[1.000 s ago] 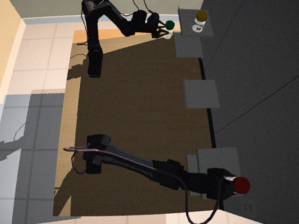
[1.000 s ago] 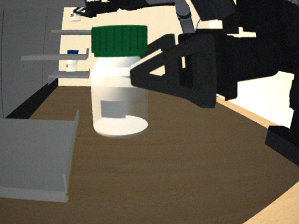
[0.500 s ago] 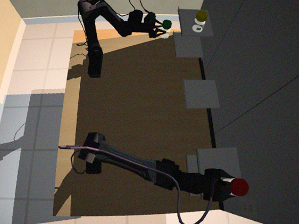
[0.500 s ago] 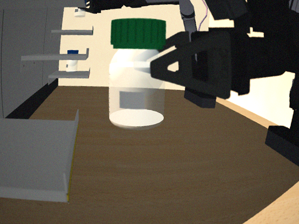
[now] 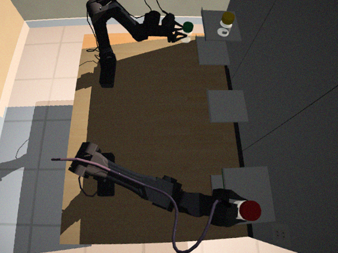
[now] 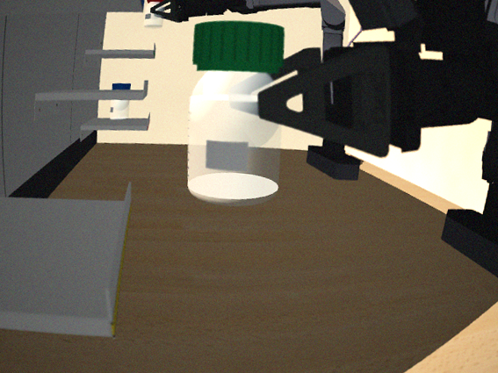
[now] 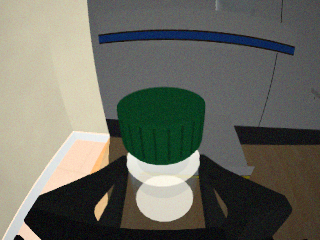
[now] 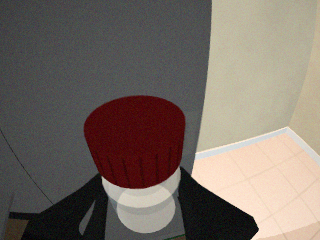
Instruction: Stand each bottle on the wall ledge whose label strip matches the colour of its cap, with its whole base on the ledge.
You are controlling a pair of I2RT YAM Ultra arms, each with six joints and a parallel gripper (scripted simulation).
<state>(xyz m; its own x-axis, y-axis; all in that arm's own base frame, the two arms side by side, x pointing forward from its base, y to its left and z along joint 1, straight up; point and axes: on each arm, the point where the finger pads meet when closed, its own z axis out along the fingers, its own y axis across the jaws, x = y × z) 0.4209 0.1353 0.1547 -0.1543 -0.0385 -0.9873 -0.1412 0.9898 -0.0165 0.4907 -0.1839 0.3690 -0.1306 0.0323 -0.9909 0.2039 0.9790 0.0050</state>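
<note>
My right hand is 1 cm past the green strip, 5 cm to the right of it and 13 cm above it. The rest, counted from my right hand: red-capped bottle (right at my right hand); blue-capped bottle (8 cm ahead, 27 cm below); yellow-capped bottle (11 cm ahead, 79 cm to the left, 8 cm below).
The blue strip lies 80 mm ahead of my left hand, 80 mm above it and 30 mm to the right of it. Round my left hand: yellow strip (110 mm below, 80 mm ahead, 30 mm to the right); green-capped bottle (10 mm below, 10 mm ahead); yellow-capped bottle (170 mm ahead, 130 mm above, 90 mm to the right).
</note>
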